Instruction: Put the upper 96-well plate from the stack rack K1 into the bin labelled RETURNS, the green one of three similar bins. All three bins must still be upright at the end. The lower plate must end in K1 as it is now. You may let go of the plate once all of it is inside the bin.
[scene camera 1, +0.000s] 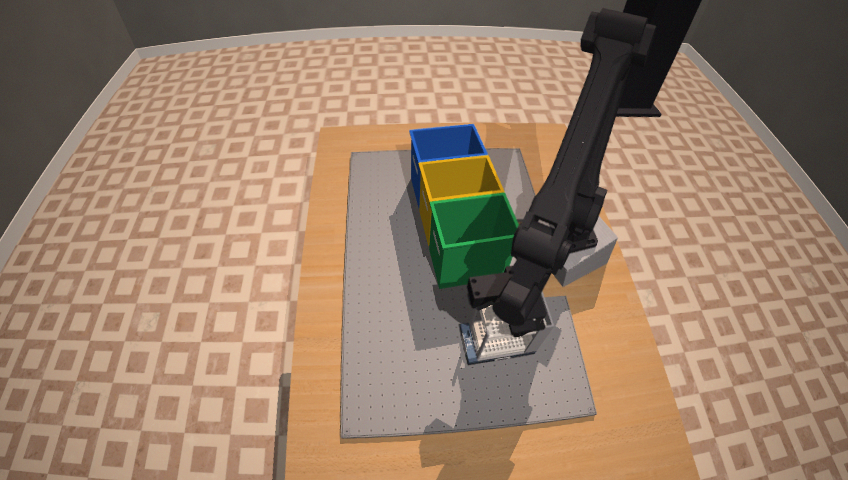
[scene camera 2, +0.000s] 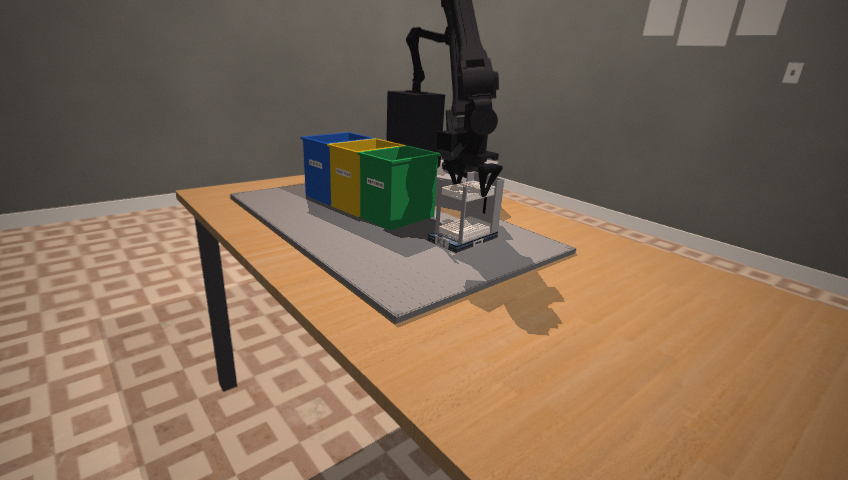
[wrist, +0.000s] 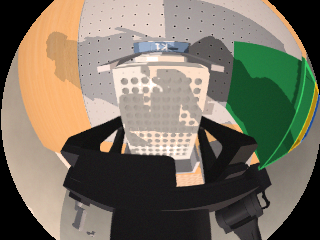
Note:
In view: my gripper (scene camera 2: 469, 192), a 96-well plate (wrist: 153, 130), a green bin (scene camera 1: 462, 244), a yellow bin (scene camera 1: 459, 176), a blue bin (scene camera 1: 438, 143) and a 96-well plate (scene camera 1: 492, 349).
The green bin shows as well in scene camera 2 (scene camera 2: 397, 185) and in the wrist view (wrist: 265, 93). The yellow bin is seen too in scene camera 2 (scene camera 2: 344, 160). The blue bin shows as well in scene camera 2 (scene camera 2: 316, 151).

